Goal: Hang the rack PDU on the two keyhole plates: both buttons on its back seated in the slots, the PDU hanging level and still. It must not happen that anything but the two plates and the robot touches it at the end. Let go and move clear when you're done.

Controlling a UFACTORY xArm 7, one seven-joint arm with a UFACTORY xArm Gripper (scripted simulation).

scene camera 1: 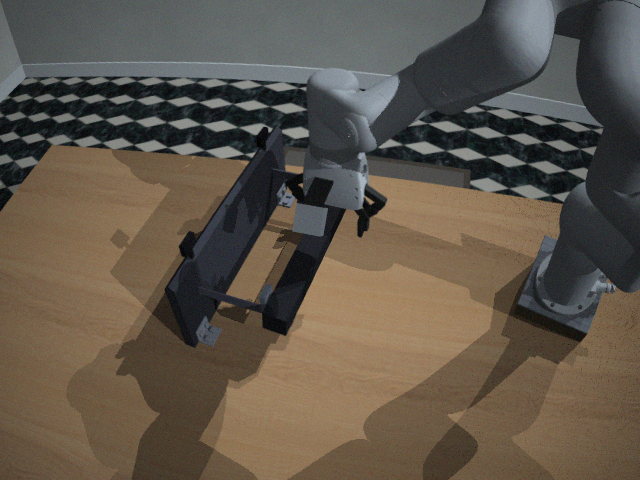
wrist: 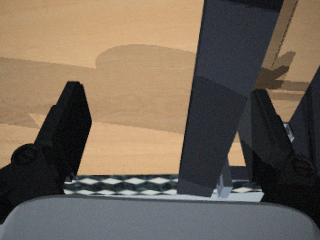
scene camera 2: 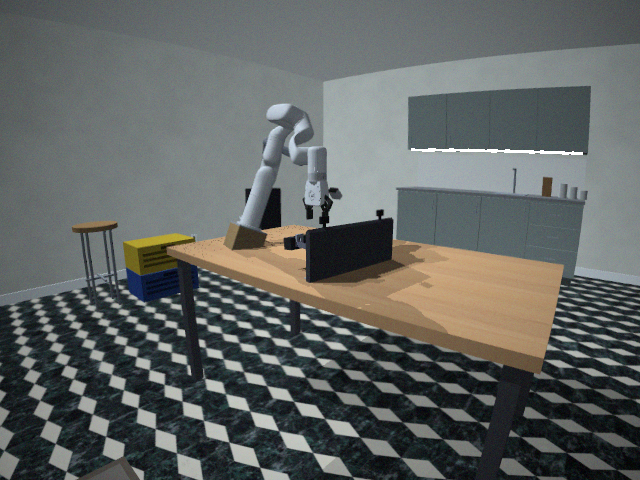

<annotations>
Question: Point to a rack PDU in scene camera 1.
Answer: At 288,295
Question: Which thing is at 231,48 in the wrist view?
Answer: A rack PDU.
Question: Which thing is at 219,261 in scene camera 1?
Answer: A dark panel.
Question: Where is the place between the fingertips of my gripper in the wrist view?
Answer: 165,105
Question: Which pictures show my gripper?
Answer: Scene camera 1, the wrist view and scene camera 2: all of them.
</annotations>
